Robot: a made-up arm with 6 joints.
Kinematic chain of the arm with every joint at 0, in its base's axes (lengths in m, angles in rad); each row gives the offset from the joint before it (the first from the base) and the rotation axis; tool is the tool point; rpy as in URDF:
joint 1: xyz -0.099 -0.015 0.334 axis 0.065 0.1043 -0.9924
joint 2: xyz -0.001 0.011 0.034 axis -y
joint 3: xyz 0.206 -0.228 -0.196 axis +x
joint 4: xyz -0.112 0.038 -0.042 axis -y
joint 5: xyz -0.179 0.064 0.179 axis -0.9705 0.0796 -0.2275
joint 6: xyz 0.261 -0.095 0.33 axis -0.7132 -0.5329 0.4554
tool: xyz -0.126 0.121 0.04 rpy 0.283 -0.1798 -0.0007
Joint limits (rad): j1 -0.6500..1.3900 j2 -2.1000..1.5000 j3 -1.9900..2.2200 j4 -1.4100..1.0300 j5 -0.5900..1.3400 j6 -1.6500..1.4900
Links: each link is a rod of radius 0.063 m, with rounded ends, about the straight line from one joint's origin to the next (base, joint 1, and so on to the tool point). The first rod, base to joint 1, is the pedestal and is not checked.
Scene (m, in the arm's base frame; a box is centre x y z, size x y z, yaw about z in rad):
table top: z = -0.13
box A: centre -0.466 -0.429 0.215 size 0.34 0.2 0.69 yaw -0
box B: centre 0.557 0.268 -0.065 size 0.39 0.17 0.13 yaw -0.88
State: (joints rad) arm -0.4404 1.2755 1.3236 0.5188 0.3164 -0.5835
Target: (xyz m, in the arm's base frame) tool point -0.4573 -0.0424 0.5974
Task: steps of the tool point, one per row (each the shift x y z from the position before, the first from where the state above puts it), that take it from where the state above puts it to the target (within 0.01 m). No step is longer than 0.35 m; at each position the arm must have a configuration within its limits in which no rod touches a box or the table.
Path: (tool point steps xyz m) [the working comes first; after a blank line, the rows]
Joints at the target: 0.2410 1.1652 0.5166 0.2219 0.8032 -0.7215
Straight joint move there: touches box A.

1: -0.0298 -0.0033 0.2215
2: -0.0115 0.0868 0.2037
3: -0.2202 0.2482 0.0606
4: 0.0279 0.2917 0.0021
5: -0.1131 -0.0085 -0.0481
6: -0.1009 0.0236 -0.1031

